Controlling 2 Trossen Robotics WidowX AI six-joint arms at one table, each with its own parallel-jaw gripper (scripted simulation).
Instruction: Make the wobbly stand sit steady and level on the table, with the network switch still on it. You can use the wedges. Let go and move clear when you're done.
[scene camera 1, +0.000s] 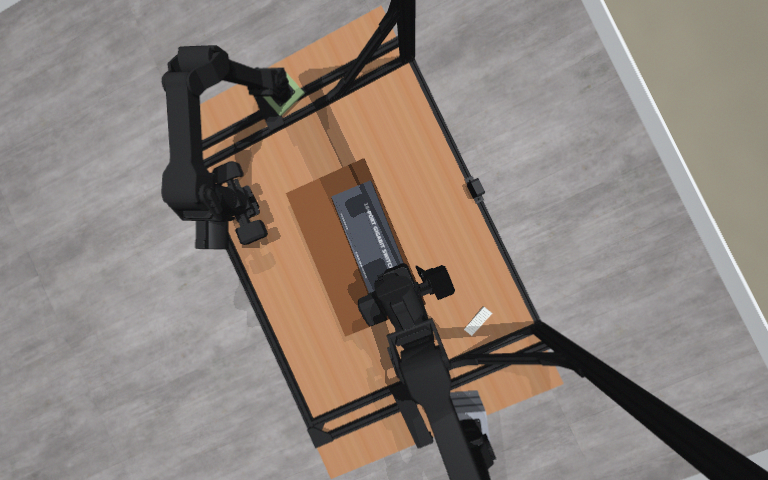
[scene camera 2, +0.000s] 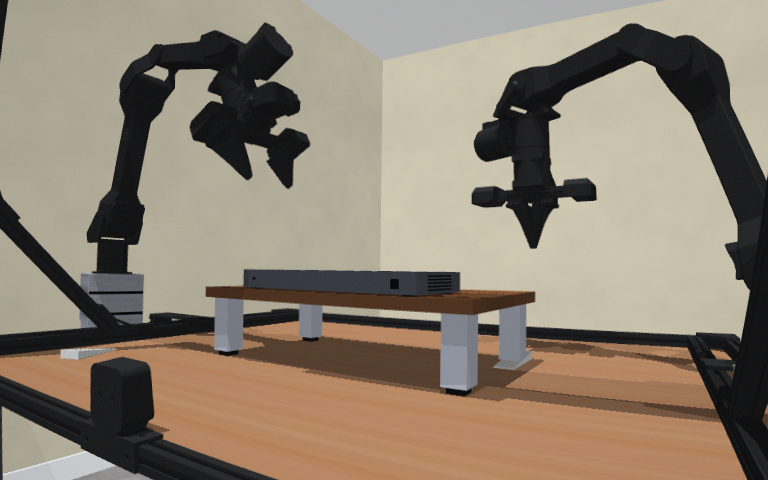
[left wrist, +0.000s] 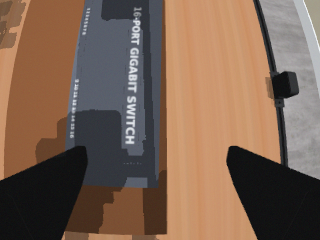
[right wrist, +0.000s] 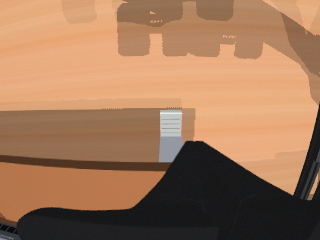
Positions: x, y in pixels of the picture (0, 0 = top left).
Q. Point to a wooden stand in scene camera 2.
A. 459, 333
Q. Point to the left gripper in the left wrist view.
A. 158, 154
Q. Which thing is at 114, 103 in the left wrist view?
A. A grey network switch.
